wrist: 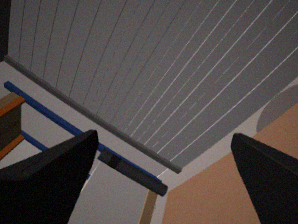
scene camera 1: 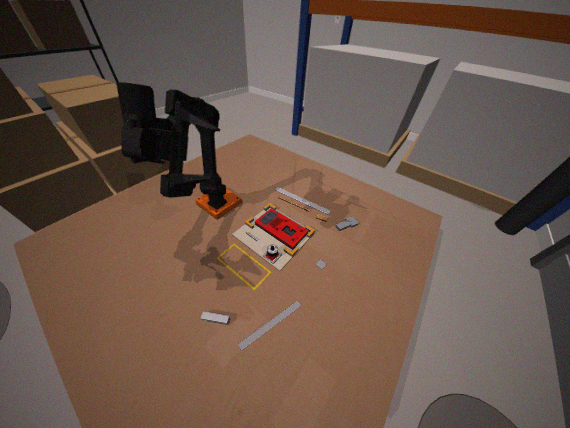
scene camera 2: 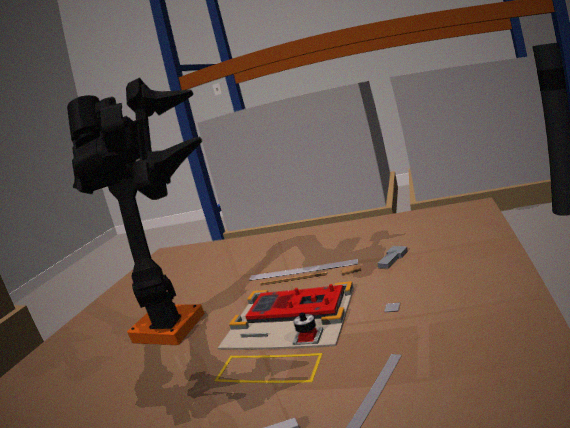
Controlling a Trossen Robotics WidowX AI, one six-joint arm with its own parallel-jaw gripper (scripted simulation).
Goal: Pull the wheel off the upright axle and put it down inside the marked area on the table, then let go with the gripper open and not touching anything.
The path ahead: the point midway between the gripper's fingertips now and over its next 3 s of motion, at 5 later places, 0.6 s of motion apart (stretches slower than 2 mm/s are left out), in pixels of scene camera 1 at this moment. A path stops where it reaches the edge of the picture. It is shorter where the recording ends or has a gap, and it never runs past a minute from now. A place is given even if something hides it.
My gripper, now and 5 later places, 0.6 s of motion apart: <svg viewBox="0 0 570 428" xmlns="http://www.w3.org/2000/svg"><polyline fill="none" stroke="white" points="215,154 259,225 278,245 273,238 272,250 272,249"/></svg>
